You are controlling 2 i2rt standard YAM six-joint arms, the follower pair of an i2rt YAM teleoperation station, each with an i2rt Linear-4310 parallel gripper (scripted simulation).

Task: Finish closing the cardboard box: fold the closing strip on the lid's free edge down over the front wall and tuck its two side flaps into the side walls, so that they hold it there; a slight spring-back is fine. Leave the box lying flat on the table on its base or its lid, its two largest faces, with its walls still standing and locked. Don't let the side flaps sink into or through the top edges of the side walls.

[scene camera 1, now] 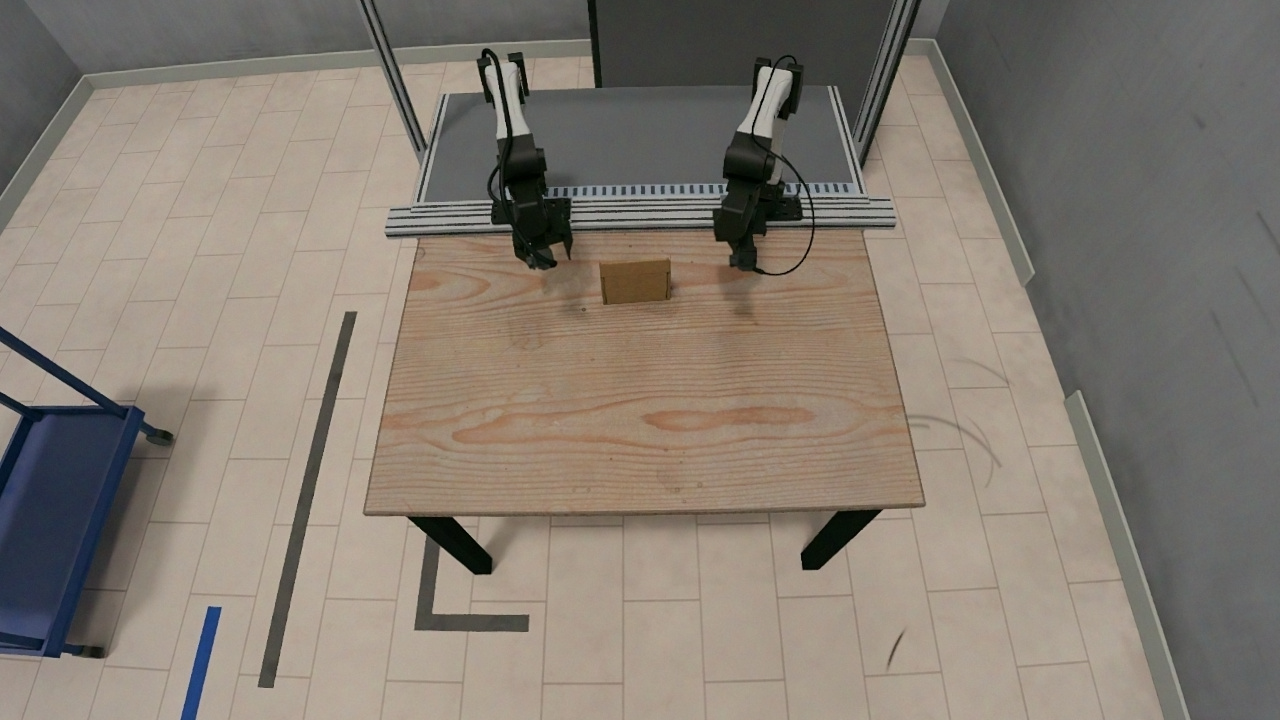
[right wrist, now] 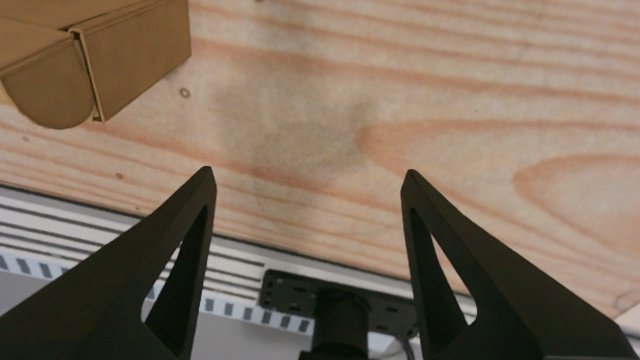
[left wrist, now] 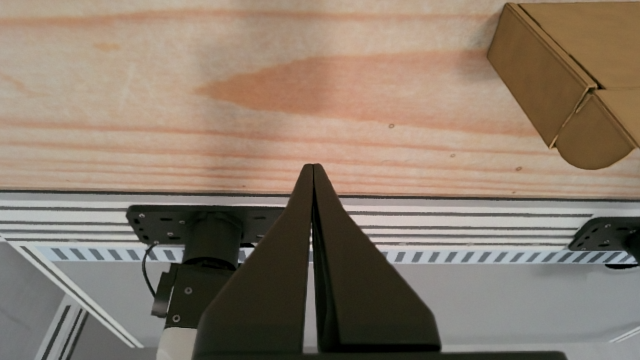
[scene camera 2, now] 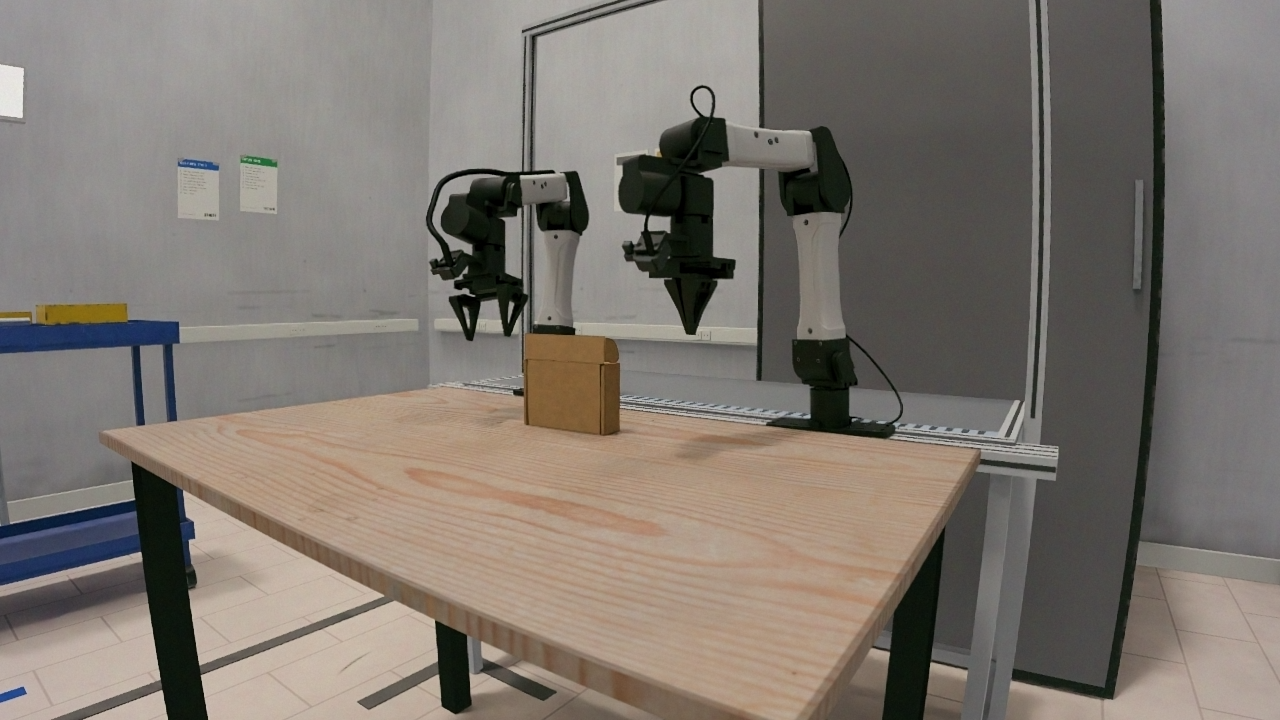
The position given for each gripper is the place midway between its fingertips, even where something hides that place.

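Rounded side flap (left wrist: 591, 139). Closing strip (scene camera 1: 634, 266) and (scene camera 2: 562, 340). Right gripper (scene camera 2: 488, 338) and (right wrist: 310, 178). Left gripper (scene camera 2: 690, 334), (scene camera 1: 734, 252) and (left wrist: 312, 174).
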